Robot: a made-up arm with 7 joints.
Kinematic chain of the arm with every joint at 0, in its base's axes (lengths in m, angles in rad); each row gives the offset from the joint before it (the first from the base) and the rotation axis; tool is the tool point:
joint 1: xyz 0 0.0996 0 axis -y
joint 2: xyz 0 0.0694 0 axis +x
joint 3: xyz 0 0 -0.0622 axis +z
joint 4: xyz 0 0 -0.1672 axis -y
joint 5: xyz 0 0 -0.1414 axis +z
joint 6: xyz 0 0 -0.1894 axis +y
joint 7: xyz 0 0 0 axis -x
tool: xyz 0 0 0
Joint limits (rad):
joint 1: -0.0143..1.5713
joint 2: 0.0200..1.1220
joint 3: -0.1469..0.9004
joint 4: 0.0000..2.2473
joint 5: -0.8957..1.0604
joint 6: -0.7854..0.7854
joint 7: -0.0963..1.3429
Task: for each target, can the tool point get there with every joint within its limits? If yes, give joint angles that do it. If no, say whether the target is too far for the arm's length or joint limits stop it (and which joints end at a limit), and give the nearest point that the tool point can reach.
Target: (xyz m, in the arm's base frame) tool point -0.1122 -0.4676 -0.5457
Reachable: no: too far | nearest point -0.0080 0.1802 -0.5600 | short by 0.656 m
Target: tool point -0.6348 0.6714 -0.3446
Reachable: no: too far | nearest point -0.0046 0.6271 -0.3224 | short by 0.632 m
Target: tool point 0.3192 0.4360 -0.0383
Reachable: yes | joints 0.5730 0.2120 0.7218 1.4879 0.1892 -0.3984 1.0743
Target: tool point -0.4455 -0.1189 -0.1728
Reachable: no: joint limits stop it (at a limit: joint 1, joint 2, joint 3, joint 4) | nearest point -0.1725 0.2768 0.1602 | short by 0.585 m
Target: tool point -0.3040 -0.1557 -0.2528
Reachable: no: joint limits stop it (at a limit: joint 1, joint 2, joint 4) | nearest point -0.0080 0.1802 -0.5600 | short by 0.543 m
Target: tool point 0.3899 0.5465 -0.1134
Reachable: yes | joints 1.0515 0.7419 0.1208 0.2937 -0.2885 -0.3896 0.8041
